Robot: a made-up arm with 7 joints. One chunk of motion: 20 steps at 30 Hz.
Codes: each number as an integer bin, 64 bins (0 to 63) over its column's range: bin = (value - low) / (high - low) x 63, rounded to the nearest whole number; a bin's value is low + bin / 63 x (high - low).
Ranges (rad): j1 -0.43..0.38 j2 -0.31..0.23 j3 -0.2..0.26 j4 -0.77..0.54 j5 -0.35..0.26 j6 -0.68..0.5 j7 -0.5..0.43
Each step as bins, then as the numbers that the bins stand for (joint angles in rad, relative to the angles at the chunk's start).
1 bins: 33 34 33 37 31 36 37
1 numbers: -0.0057 -0.0186 0.0410 -0.0006 -0.0498 -0.0057 0.0462
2 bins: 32 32 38 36 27 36 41
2 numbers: -0.0186 -0.0357 0.0775 -0.0214 -0.0886 -0.0057 0.1052
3 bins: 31 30 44 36 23 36 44
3 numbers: -0.0314 -0.0529 0.1213 -0.0214 -0.1273 -0.0057 0.1495
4 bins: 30 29 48 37 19 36 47
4 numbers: -0.0443 -0.0614 0.1505 -0.0006 -0.1660 -0.0057 0.1938
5 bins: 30 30 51 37 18 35 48
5 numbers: -0.0443 -0.0529 0.1724 -0.0006 -0.1757 -0.0244 0.2086
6 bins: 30 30 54 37 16 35 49
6 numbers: -0.0443 -0.0529 0.1943 -0.0006 -0.1951 -0.0244 0.2233
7 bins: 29 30 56 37 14 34 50
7 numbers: -0.0571 -0.0529 0.2089 -0.0006 -0.2144 -0.0432 0.2381
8 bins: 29 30 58 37 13 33 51
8 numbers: -0.0571 -0.0529 0.2235 -0.0006 -0.2241 -0.0619 0.2529
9 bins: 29 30 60 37 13 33 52
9 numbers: -0.0571 -0.0529 0.2381 -0.0006 -0.2241 -0.0619 0.2676
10 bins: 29 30 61 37 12 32 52
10 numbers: -0.0571 -0.0529 0.2454 -0.0006 -0.2338 -0.0806 0.2676
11 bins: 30 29 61 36 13 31 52
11 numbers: -0.0443 -0.0614 0.2454 -0.0214 -0.2241 -0.0994 0.2676
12 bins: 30 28 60 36 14 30 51
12 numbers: -0.0443 -0.0700 0.2381 -0.0214 -0.2144 -0.1181 0.2529
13 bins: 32 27 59 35 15 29 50
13 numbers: -0.0186 -0.0786 0.2308 -0.0422 -0.2048 -0.1368 0.2381
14 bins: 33 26 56 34 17 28 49
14 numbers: -0.0057 -0.0871 0.2089 -0.0630 -0.1854 -0.1556 0.2233
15 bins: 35 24 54 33 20 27 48
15 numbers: 0.0200 -0.1043 0.1943 -0.0838 -0.1563 -0.1743 0.2086
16 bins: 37 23 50 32 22 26 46
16 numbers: 0.0457 -0.1129 0.1651 -0.1046 -0.1370 -0.1930 0.1790
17 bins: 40 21 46 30 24 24 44
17 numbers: 0.0843 -0.1300 0.1359 -0.1462 -0.1176 -0.2305 0.1495
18 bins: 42 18 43 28 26 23 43
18 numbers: 0.1100 -0.1557 0.1140 -0.1878 -0.0983 -0.2492 0.1348
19 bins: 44 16 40 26 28 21 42
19 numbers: 0.1357 -0.1729 0.0921 -0.2294 -0.0789 -0.2867 0.1200
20 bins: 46 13 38 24 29 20 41
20 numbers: 0.1614 -0.1986 0.0775 -0.2710 -0.0692 -0.3054 0.1052
